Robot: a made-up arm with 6 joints. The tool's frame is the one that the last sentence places.
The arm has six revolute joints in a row. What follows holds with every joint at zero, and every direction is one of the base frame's. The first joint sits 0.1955 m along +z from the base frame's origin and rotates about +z. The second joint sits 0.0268 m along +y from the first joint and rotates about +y. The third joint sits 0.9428 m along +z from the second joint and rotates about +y. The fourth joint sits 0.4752 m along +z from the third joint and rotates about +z. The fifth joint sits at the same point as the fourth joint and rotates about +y. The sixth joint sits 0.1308 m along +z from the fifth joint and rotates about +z. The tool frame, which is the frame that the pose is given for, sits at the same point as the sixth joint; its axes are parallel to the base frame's.
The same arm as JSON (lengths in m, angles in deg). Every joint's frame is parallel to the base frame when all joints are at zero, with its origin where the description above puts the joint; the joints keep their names.
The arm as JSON. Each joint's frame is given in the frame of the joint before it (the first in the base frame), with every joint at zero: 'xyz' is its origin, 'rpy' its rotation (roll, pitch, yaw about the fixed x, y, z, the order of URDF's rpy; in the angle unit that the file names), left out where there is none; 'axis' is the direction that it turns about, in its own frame. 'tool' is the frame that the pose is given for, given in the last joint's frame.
{"units": {"length": "m", "angle": "deg"}, "joints": [
  {"name": "joint 1", "type": "revolute", "origin": {"xyz": [0.0, 0.0, 0.1955]}, "axis": "+z"},
  {"name": "joint 2", "type": "revolute", "origin": {"xyz": [0.0, 0.0268, 0.0]}, "axis": "+y"},
  {"name": "joint 3", "type": "revolute", "origin": {"xyz": [0.0, 0.0, 0.9428]}, "axis": "+y"},
  {"name": "joint 4", "type": "revolute", "origin": {"xyz": [0.0, 0.0, 0.4752]}, "axis": "+z"},
  {"name": "joint 5", "type": "revolute", "origin": {"xyz": [0.0, 0.0, 0.0]}, "axis": "+y"},
  {"name": "joint 6", "type": "revolute", "origin": {"xyz": [0.0, 0.0, 0.1308]}, "axis": "+z"}
], "tool": {"origin": {"xyz": [0.0, 0.0, 0.0]}}}

